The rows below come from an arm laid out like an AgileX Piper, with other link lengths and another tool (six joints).
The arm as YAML. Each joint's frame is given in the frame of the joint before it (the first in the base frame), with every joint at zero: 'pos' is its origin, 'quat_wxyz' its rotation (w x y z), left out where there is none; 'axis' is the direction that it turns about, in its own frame. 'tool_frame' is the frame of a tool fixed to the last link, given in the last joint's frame.
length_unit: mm
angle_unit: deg
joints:
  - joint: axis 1
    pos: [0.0, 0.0, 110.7]
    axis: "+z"
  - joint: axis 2
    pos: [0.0, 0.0, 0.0]
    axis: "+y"
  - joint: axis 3
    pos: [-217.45, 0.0, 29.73]
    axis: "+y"
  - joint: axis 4
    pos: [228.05, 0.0, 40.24]
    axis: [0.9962, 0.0, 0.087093]
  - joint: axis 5
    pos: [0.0, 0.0, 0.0]
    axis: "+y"
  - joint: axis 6
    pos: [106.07, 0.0, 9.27]
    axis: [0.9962, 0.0, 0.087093]
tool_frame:
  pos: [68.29, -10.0, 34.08]
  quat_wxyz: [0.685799, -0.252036, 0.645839, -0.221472]
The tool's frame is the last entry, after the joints.
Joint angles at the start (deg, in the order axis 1, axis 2, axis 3, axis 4, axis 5, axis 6):
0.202, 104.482, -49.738, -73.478, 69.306, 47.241
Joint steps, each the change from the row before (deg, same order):
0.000, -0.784, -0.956, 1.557, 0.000, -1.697
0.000, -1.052, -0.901, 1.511, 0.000, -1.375
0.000, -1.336, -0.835, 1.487, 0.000, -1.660
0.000, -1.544, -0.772, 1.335, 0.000, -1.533
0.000, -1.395, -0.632, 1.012, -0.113, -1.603
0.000, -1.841, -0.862, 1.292, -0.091, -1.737
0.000, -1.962, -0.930, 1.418, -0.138, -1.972
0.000, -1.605, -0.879, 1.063, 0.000, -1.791
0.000, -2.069, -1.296, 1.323, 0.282, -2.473
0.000, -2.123, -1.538, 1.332, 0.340, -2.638
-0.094, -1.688, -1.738, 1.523, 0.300, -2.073
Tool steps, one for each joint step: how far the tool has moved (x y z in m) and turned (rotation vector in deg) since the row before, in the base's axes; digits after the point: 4 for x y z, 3 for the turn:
0.0012, 0.0010, 0.0035, 0.986, -0.221, -0.411
0.0011, 0.0010, 0.0049, 1.005, -0.732, -0.467
0.0010, 0.0012, 0.0060, 1.021, -0.711, -0.254
0.0010, 0.0012, 0.0072, 0.947, -0.981, -0.148
0.0012, 0.0012, 0.0065, 0.787, -0.688, 0.234
0.0014, 0.0015, 0.0091, 0.995, -1.254, 0.169
0.0014, 0.0018, 0.0097, 1.115, -1.284, 0.334
0.0012, 0.0014, 0.0088, 0.762, -0.987, 0.404
0.0010, 0.0016, 0.0125, 0.799, -1.188, 0.502
0.0010, 0.0017, 0.0139, 0.769, -1.336, 0.635
0.0009, 0.0014, 0.0126, 1.030, -1.597, 0.270

